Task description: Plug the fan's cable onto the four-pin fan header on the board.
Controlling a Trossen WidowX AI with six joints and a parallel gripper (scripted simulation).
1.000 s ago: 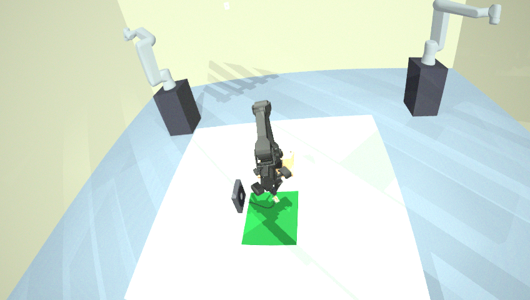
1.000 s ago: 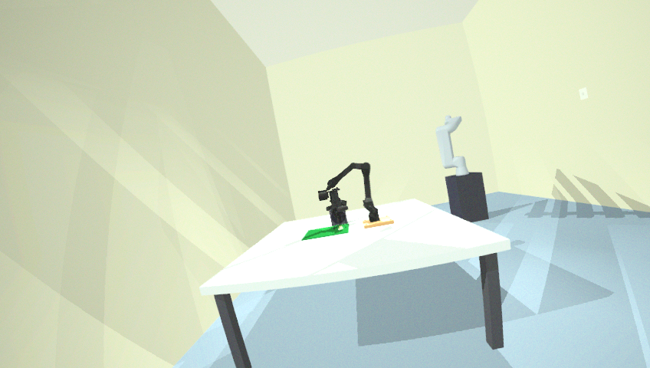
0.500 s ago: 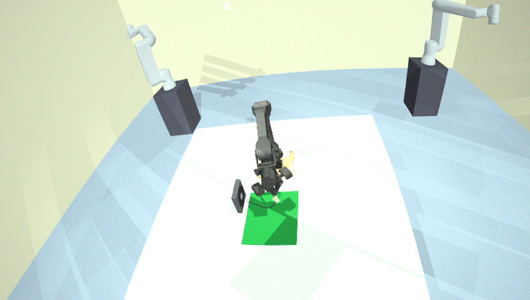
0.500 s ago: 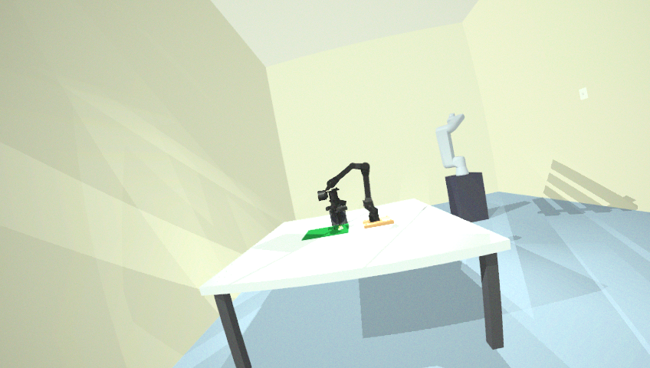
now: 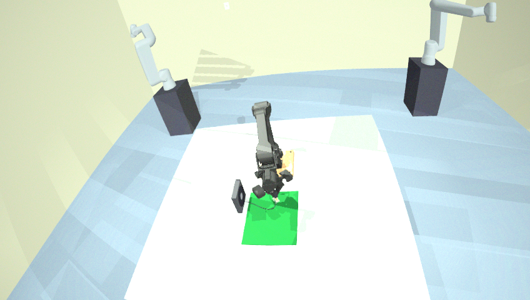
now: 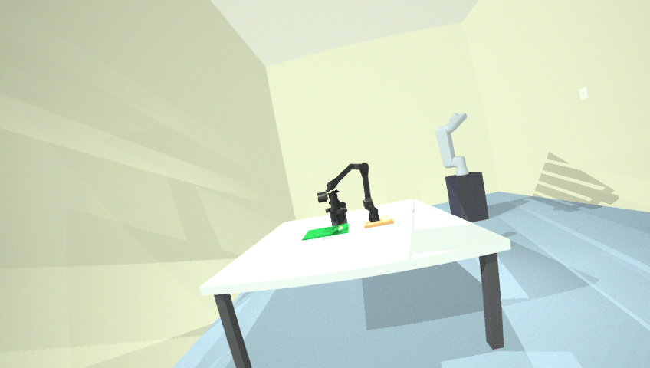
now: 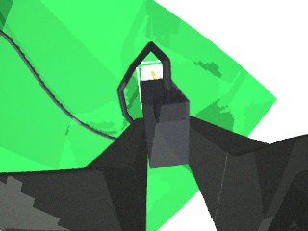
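The white four-pin header lies 10 mm behind my gripper tip and 50 mm below it. From my gripper tip the other things lie so: dark plug 10 mm behind, 10 mm above; green board 90 mm ahead, 20 mm to the right, 60 mm below; square fan 10 mm ahead, 170 mm to the right, 10 mm above.
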